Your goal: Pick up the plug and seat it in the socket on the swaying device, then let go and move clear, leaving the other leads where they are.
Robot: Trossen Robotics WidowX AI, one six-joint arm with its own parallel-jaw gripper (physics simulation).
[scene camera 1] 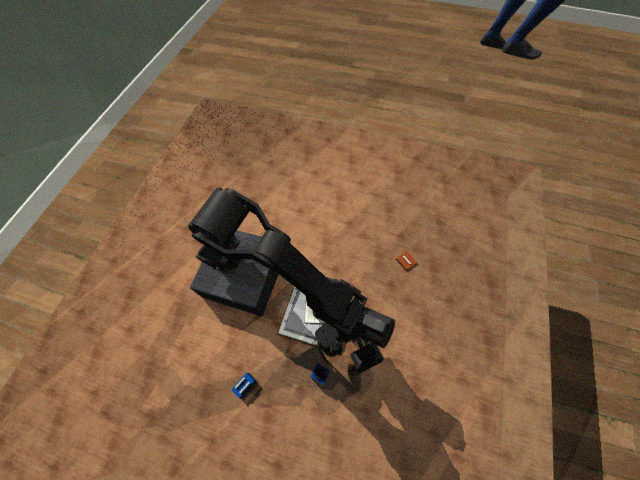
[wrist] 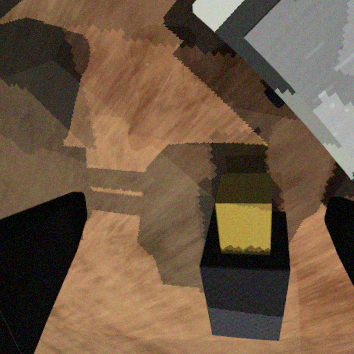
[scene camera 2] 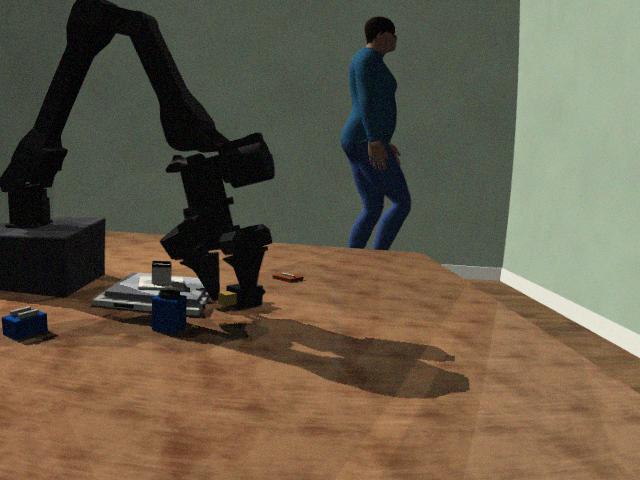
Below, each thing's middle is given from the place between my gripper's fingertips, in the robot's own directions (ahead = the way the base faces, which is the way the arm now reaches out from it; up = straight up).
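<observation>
There's a device [scene camera 2: 140, 286] that's 1 cm above my hand, 12 cm behind it and 3 cm to the left of it. As for the plug [scene camera 2: 233, 297], my gripper is 4 cm to the right of it and 1 cm short of it.
</observation>
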